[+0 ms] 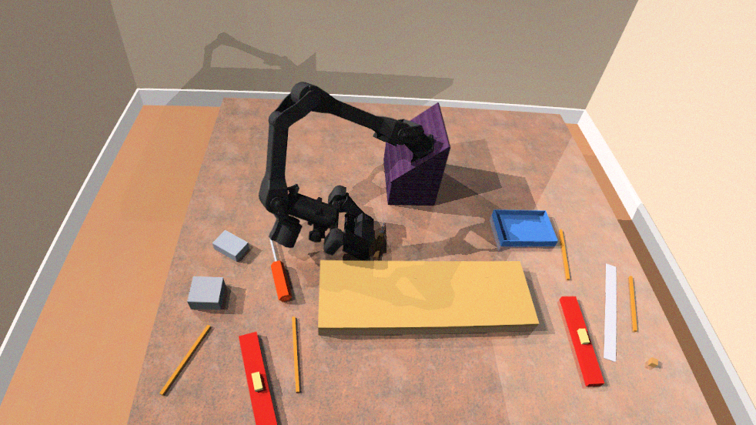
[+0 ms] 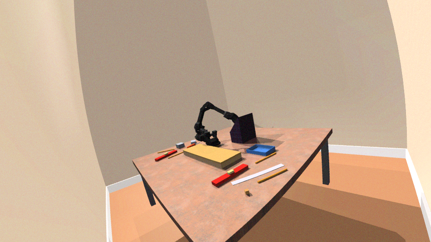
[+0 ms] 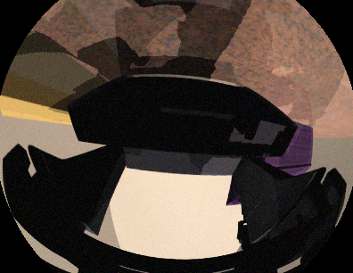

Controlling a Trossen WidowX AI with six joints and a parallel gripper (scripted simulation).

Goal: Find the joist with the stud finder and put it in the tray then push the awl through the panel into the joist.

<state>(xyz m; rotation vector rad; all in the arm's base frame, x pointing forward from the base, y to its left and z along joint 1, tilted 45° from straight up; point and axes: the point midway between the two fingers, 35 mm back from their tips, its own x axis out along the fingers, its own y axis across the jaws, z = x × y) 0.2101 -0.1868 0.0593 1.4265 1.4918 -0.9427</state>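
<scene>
Now: gripper tip 20 mm past the stud finder and 10 mm above it. Also, from my gripper tip: white strip (170 mm ahead, 660 mm to the left, 60 mm below); blue tray (80 mm behind, 460 mm to the left, 50 mm below); awl (20 mm behind, 50 mm to the left, 50 mm below).
</scene>
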